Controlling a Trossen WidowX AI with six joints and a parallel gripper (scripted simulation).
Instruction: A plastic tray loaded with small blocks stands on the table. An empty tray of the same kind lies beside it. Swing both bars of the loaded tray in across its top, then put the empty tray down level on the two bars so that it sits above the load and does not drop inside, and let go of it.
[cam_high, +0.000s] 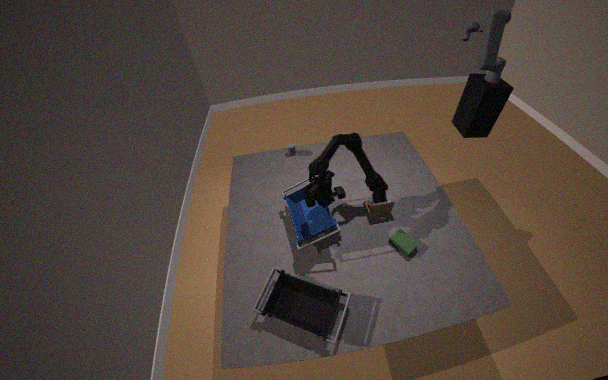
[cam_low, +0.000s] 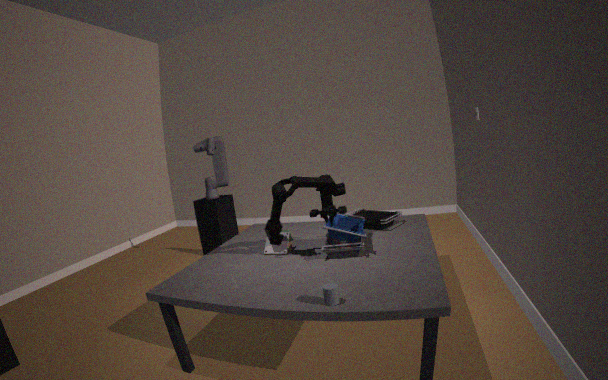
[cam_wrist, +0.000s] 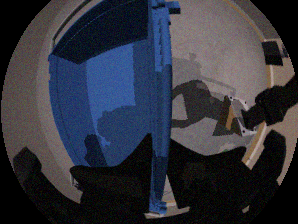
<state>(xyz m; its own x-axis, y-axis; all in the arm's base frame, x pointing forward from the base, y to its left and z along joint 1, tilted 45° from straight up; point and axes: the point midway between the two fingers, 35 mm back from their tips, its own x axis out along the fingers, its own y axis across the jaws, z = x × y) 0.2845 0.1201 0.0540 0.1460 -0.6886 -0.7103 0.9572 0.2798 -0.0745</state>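
Right now my gripper tip is 80 mm short of the blue tray, 20 mm to the right of it and 10 mm below it. Also, from my gripper tip: green block: 380 mm behind, 180 mm to the left, 100 mm below.
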